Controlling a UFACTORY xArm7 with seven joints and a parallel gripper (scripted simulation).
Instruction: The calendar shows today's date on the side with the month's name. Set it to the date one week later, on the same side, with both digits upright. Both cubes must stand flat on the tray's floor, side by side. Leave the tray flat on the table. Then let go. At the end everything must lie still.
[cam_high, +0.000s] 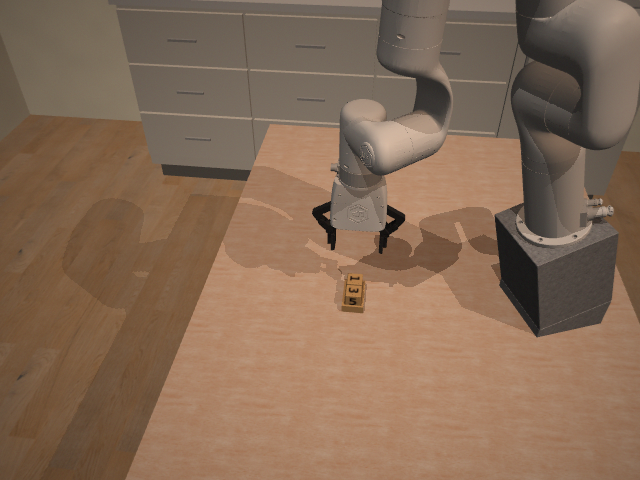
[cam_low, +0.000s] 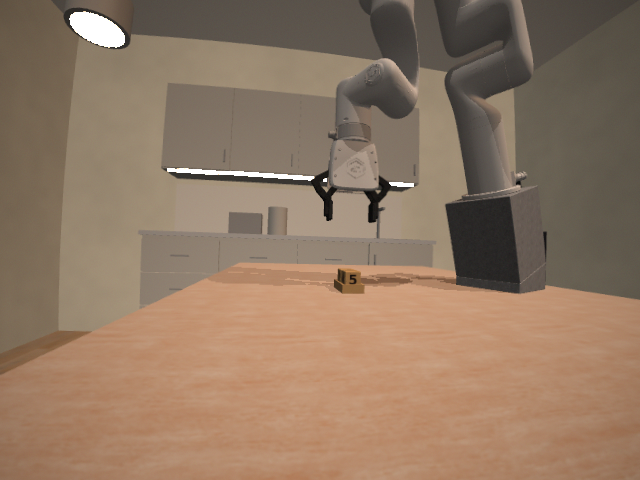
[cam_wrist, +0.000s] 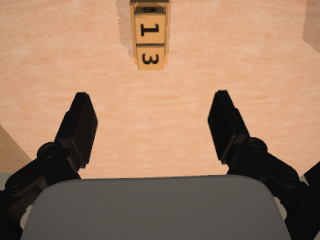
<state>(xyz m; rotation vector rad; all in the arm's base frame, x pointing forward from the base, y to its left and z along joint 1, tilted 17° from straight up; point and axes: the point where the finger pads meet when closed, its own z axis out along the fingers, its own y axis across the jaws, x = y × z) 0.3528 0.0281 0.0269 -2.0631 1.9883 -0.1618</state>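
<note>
Now: hand 2 cm to the left of the wooden cube and 13 cm above it.
</note>
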